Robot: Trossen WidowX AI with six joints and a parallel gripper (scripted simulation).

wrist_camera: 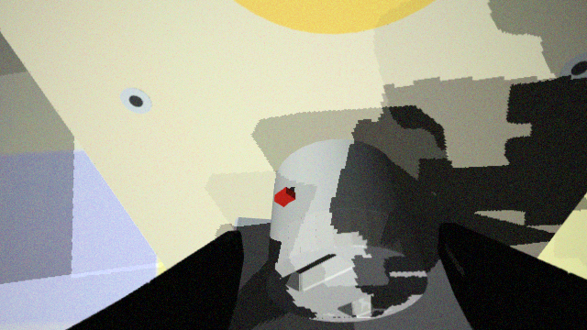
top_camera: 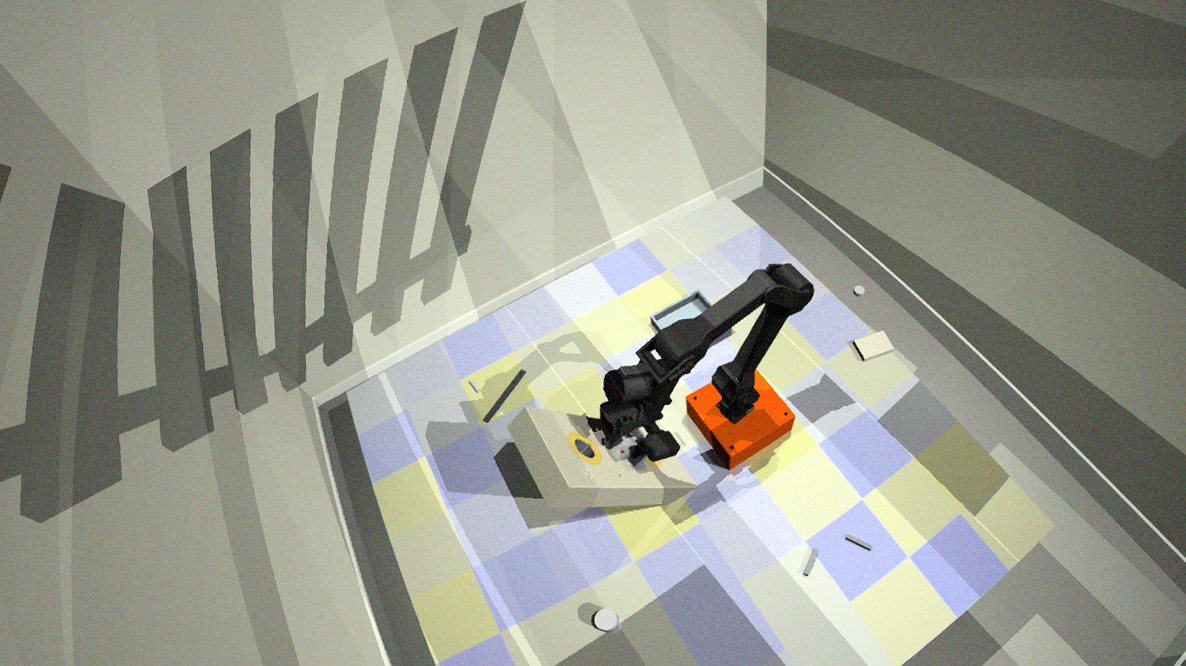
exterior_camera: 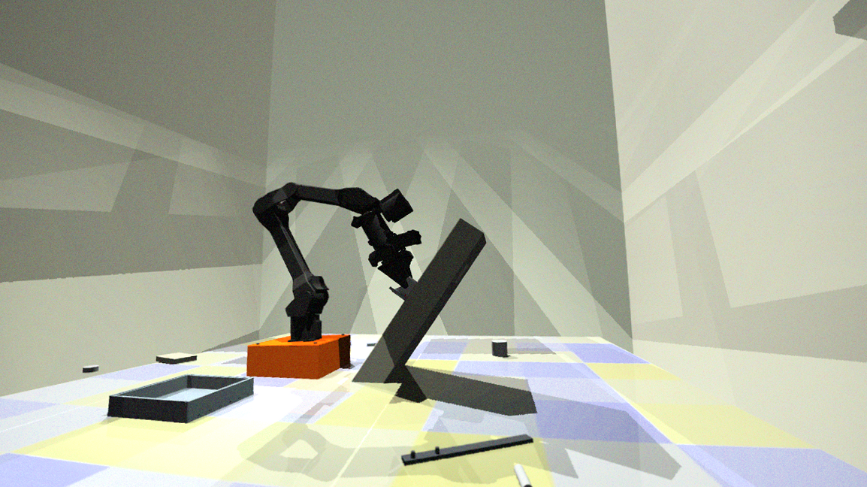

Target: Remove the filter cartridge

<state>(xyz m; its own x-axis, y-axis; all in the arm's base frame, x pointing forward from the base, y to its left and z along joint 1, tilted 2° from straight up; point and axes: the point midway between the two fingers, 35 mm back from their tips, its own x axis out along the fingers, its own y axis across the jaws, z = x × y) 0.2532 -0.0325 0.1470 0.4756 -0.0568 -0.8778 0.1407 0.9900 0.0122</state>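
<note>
My gripper tip is now 4 cm short of the service panel, 1 cm to the left of it and 2 cm above it. From my gripper tip the other things lie so: beige slab (67 cm behind, 13 cm to the left, 19 cm below); round filter cartridge (right at my gripper tip).
</note>
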